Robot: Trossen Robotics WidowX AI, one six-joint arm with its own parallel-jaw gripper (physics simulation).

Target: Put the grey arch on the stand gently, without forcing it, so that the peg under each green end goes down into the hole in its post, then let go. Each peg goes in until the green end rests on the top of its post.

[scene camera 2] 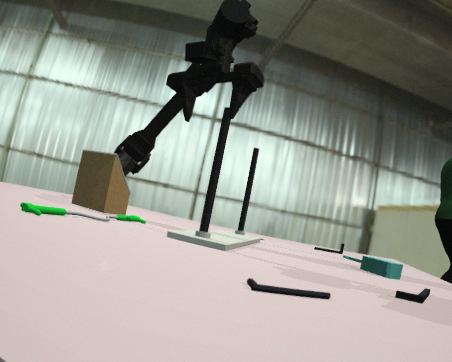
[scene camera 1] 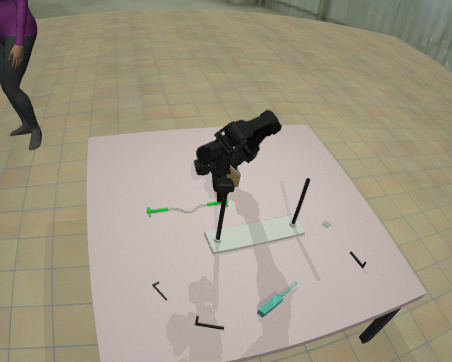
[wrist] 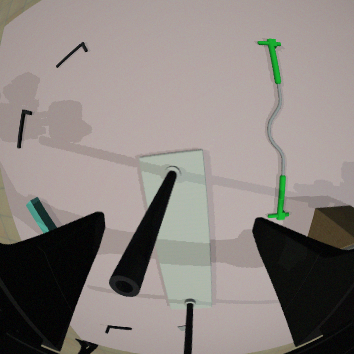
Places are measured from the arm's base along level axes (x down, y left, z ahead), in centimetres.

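Pixels of known places: gripper, fingertip midpoint: (scene camera 2: 208, 119) (scene camera 1: 216, 194) (wrist: 181, 223); arm's base, origin of the base link: (scene camera 2: 112, 173).
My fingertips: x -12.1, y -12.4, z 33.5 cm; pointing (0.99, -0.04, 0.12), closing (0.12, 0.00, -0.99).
Observation:
Ahead of a thing's pixels: the offset from my fingertips to its middle.
The grey arch {dx +21.8, dy -7.1, dz -16.0 cm} (scene camera 1: 188, 210) (scene camera 2: 90, 216) (wrist: 270, 129), a wavy rod with green ends, lies flat on the table beside the stand. The stand's pale base (scene camera 1: 255, 242) (scene camera 2: 225, 244) (wrist: 192, 215) carries two upright black posts. The post nearer the arch (scene camera 1: 219, 225) (scene camera 2: 215, 175) (wrist: 150, 230) shows its top hole in the wrist view; the other post {dx +9.5, dy +34.5, dz -3.5 cm} (scene camera 1: 301, 201) (scene camera 2: 248, 190) (wrist: 188, 325) is farther away. My gripper (scene camera 1: 221, 198) (scene camera 2: 210, 118) (wrist: 181, 223) is open and empty, high up around the nearer post's top. Whether a finger touches that post is unclear.
A brown block (scene camera 1: 233, 177) (scene camera 2: 95, 180) (wrist: 327, 225) stands near the arm's base. A teal tool {dx +20.9, dy +19.8, dz +31.6 cm} (scene camera 1: 270, 305) (scene camera 2: 377, 267) lies before the stand. Black L-shaped pieces {dx +21.9, dy -5.7, dz +38.8 cm} (scene camera 1: 210, 326) (scene camera 2: 290, 291) (wrist: 21, 130) lie around it. A small grey piece {dx +22.2, dy +51.2, dz -3.4 cm} (scene camera 1: 326, 224) lies beyond the far post.

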